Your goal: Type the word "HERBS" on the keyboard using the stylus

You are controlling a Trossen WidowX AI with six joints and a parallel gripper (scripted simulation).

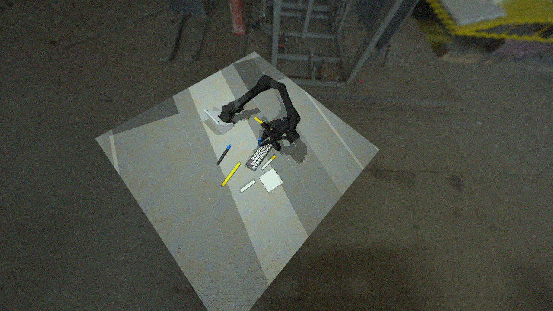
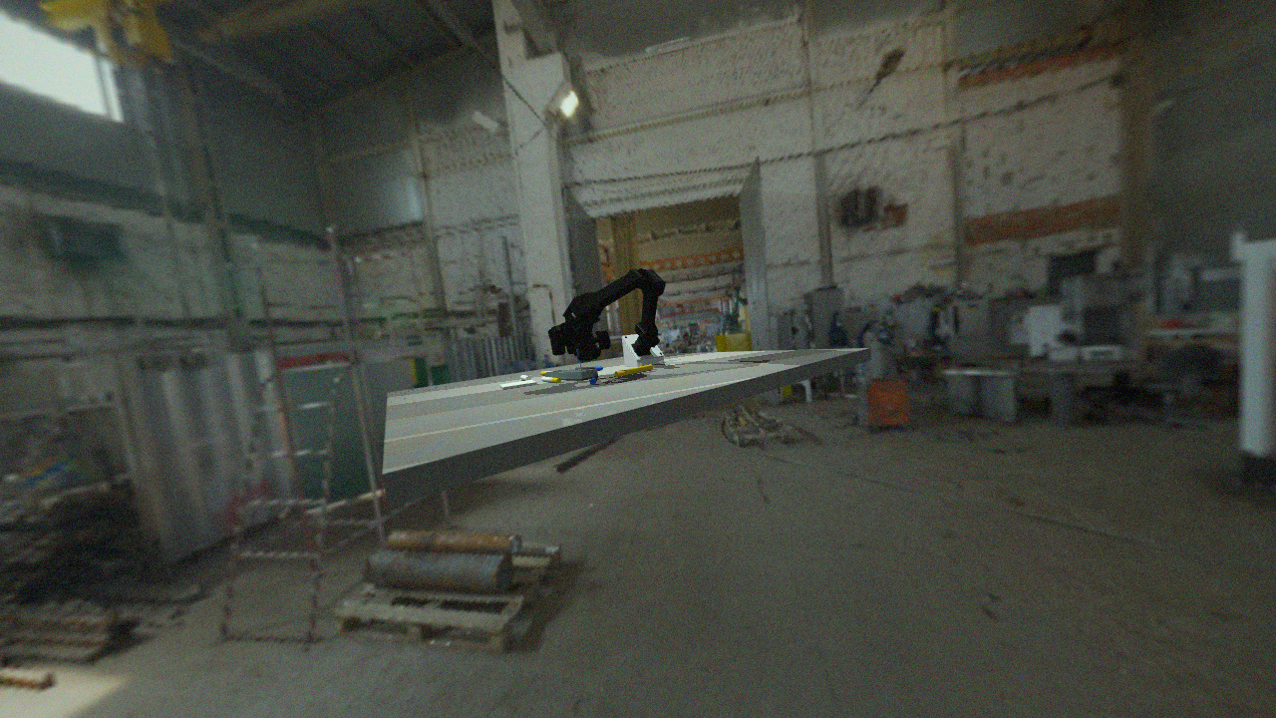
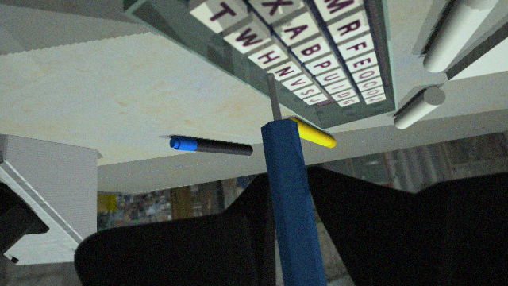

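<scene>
The white-and-yellow pen is 10 cm ahead of my gripper tip, 1 cm to the right of it and 7 cm below it. Also, from my gripper tip: thin grey tip 5 cm below; then pale paper sheet 20 cm ahead, 8 cm to the right, 8 cm below; then blue stylus 1 cm below.
</scene>
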